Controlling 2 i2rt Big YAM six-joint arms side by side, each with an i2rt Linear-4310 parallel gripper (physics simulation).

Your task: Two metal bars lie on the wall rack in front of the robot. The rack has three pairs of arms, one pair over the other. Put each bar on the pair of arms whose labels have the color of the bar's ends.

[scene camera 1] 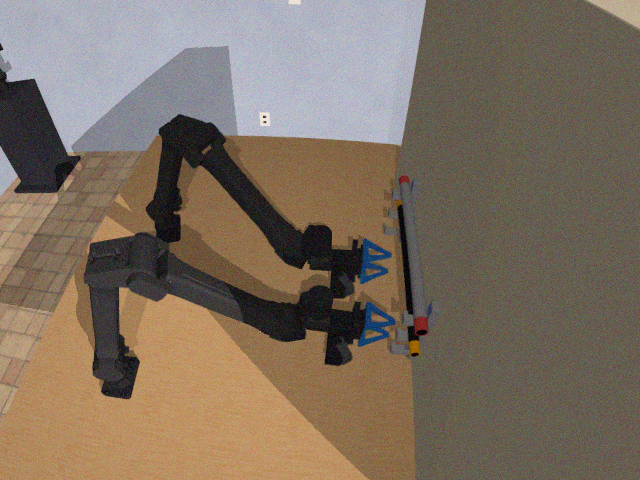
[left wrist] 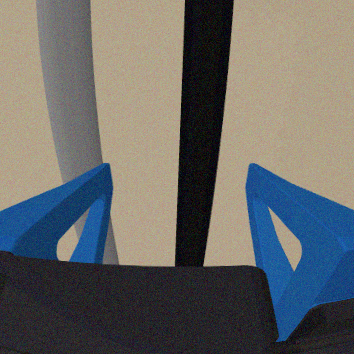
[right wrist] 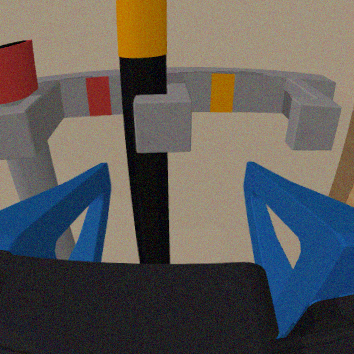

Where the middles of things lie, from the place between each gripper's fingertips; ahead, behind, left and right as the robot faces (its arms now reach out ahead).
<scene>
My right gripper is now 18 cm to the right of the black bar (left wrist: 206,38), 6 cm short of it and 2 cm below it.
The black bar lies 50 mm ahead of my left hand and 10 mm below it.
</scene>
